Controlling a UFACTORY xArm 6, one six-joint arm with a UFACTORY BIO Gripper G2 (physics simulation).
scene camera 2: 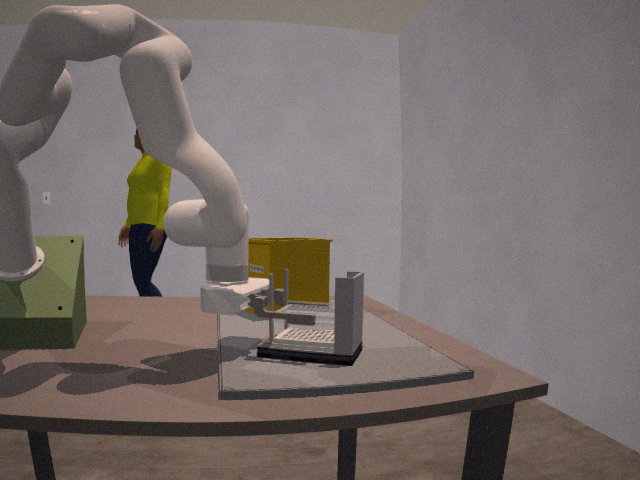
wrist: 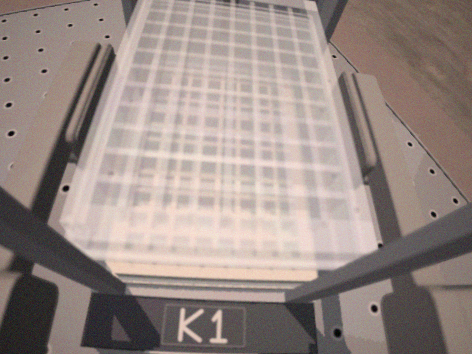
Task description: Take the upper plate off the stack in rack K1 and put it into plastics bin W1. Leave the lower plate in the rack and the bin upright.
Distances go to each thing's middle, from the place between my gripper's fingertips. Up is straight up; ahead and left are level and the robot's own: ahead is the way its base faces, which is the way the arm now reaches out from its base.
Right now the yellow bin W1 [scene camera 2: 308, 259] is 40 mm ahead of my hand, 380 mm to the left of it and 20 mm above it.
